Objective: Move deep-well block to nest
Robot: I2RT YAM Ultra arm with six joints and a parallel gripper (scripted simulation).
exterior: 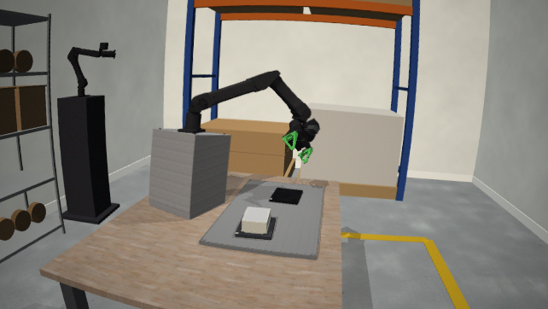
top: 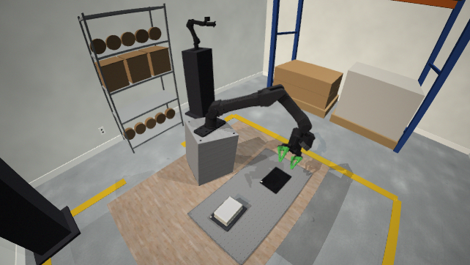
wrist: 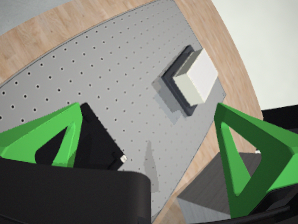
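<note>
The white deep-well block is 300 mm to the right of my hand, 170 mm below it and 150 mm behind it. Round my hand: plate nest N1 (300 mm to the right, 190 mm below, 150 mm behind); then black nest N2 (190 mm below, 40 mm behind, 30 mm to the left).
</note>
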